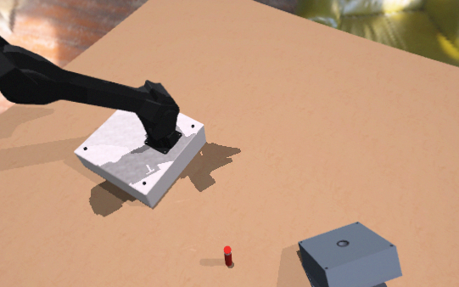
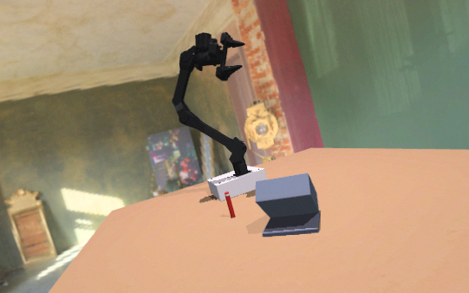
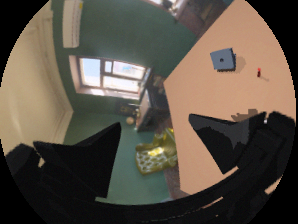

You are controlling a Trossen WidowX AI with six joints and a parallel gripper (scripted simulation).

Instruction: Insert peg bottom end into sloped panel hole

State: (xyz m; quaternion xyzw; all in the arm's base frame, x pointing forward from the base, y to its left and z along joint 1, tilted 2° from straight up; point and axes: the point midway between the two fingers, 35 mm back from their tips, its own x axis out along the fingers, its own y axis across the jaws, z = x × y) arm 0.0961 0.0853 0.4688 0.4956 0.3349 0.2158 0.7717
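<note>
My gripper tip is now 160 mm short of the red round peg, 240 mm to the left of it and 480 mm above it. From my gripper tip the other things lie so: grey panel block: 350 mm ahead, 130 mm to the right, 470 mm below.
</note>
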